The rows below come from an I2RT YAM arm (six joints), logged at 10 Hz.
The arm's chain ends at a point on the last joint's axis. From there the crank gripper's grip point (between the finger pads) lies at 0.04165 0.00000 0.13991 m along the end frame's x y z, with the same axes.
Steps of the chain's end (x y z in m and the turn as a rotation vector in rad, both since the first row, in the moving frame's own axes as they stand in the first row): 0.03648, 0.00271, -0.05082, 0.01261, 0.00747, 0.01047; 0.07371, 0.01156, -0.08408, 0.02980, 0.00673, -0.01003; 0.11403, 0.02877, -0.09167, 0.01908, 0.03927, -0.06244; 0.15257, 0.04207, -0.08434, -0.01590, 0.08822, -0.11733; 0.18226, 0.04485, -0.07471, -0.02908, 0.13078, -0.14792; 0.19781, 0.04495, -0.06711, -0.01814, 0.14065, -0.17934
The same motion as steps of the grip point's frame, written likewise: 0.03753, 0.00139, -0.05114, 0.01261, 0.00747, 0.01047; 0.07463, 0.00697, -0.08443, 0.02980, 0.00673, -0.01003; 0.11932, 0.02335, -0.09346, 0.01908, 0.03927, -0.06244; 0.16455, 0.03867, -0.08852, -0.01590, 0.08822, -0.11733; 0.19993, 0.04134, -0.08128, -0.02908, 0.13078, -0.14792; 0.21647, 0.03825, -0.07425, -0.01814, 0.14065, -0.17934
